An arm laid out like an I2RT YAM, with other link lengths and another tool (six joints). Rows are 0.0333 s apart.
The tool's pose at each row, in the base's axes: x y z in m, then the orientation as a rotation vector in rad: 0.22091, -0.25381, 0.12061, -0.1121, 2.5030, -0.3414; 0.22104, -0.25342, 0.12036, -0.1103, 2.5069, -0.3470; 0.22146, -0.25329, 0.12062, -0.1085, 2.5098, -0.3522; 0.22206, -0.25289, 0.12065, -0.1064, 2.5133, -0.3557; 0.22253, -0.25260, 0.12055, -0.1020, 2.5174, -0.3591; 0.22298, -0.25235, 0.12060, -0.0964, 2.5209, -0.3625; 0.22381, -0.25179, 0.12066, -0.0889, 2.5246, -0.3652; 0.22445, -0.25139, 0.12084, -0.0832, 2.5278, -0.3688; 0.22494, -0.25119, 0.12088, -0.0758, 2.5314, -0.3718; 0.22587, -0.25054, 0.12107, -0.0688, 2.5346, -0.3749; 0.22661, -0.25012, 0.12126, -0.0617, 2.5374, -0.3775; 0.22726, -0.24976, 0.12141, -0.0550, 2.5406, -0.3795; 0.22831, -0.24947, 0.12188, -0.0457, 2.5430, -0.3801; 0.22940, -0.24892, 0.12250, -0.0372, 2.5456, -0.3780; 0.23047, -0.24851, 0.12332, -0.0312, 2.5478, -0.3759; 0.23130, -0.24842, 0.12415, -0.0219, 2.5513, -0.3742
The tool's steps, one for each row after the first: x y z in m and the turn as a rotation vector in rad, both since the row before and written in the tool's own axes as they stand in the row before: -0.00003, 0.00044, 0.00019, 0.0039, 0.0047, -0.0003; -0.00051, 0.00005, 0.00001, 0.0037, 0.0037, -0.0002; -0.00057, 0.00038, 0.00023, 0.0025, 0.0041, 0.0004; -0.00038, 0.00031, 0.00028, 0.0028, 0.0048, 0.0020; -0.00044, 0.00023, 0.00016, 0.0032, 0.0043, 0.0029; -0.00080, 0.00053, 0.00029, 0.0031, 0.0046, 0.0044; -0.00069, 0.00034, 0.00012, 0.0034, 0.0041, 0.0029; -0.00046, 0.00019, 0.00019, 0.0033, 0.0045, 0.0043; -0.00096, 0.00059, 0.00020, 0.0033, 0.0041, 0.0040; -0.00077, 0.00037, 0.00015, 0.0030, 0.0037, 0.0042; -0.00067, 0.00033, 0.00014, 0.0024, 0.0040, 0.0040; -0.00117, 0.00019, 0.00012, 0.0021, 0.0033, 0.0062; -0.00131, 0.00041, -0.00005, 0.0000, 0.0031, 0.0062; -0.00138, 0.00022, -0.00019, -0.0005, 0.0025, 0.0045; -0.00115, -0.00009, -0.00025, 0.0003, 0.0041, 0.0066
